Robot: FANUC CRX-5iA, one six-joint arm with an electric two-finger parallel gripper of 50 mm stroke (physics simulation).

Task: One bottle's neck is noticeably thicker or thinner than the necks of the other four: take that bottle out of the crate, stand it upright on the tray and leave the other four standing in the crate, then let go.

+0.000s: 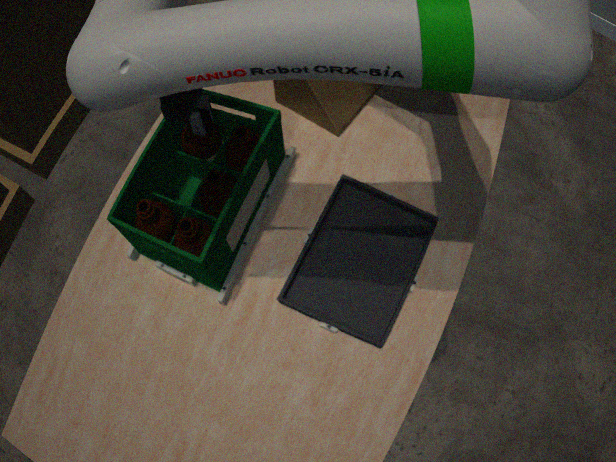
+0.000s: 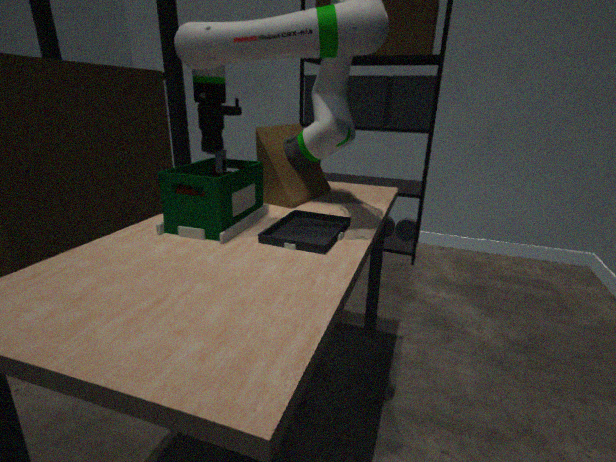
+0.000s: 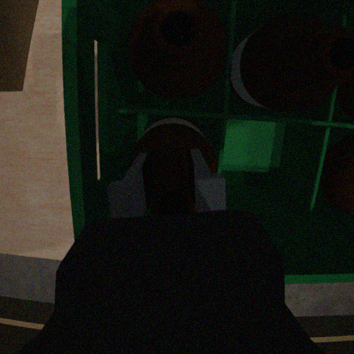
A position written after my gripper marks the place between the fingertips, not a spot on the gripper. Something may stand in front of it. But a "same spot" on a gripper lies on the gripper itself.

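Labels:
You can see my gripper in image 1 [203,125], and it shows in image 2 and in image 3 as well. On my gripper, [image 3: 127,198] and [image 2: 224,150] are the same spot.

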